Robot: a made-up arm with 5 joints.
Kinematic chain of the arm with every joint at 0, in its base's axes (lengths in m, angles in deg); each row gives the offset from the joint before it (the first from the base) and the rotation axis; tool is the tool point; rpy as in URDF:
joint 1: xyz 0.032 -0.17 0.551 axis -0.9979 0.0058 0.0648
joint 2: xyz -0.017 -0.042 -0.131 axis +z
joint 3: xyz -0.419 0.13 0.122 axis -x
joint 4: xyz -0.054 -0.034 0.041 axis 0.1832 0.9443 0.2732
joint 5: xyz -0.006 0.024 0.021 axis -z
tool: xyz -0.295 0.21 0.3 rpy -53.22 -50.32 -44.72
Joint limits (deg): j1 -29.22..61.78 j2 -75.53..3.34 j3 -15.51..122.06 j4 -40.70..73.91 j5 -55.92..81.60
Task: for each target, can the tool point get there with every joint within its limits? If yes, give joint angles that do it. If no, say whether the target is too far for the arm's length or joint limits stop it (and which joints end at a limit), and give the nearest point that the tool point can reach.
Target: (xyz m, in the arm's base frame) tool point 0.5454 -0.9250 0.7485
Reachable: no: joint limits stop it (at a limit: joint 1, joint 2, joint 5) | nearest point 0.2207 -0.3931 0.2059 | short by 0.826 m
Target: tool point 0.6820 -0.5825 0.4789
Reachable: no: joint limits stop it (at a limit: joint 1, joint 2, joint 5) | nearest point 0.3688 -0.2731 0.2139 | short by 0.514 m
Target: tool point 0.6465 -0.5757 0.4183
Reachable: no: joint limits stop it (at a limit: joint 1, joint 2, joint 5) | nearest point 0.3591 -0.2864 0.2092 | short by 0.458 m
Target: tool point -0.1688 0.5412 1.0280
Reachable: yes | joints -7.69 -52.37 41.50 13.28 -43.52
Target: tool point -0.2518 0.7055 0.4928
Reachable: yes | joints 20.37 -62.68 7.17 -14.46 -36.13
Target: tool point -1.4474 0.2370 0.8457
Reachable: no: too far | nearest point -0.9123 0.0810 0.7192 | short by 0.572 m
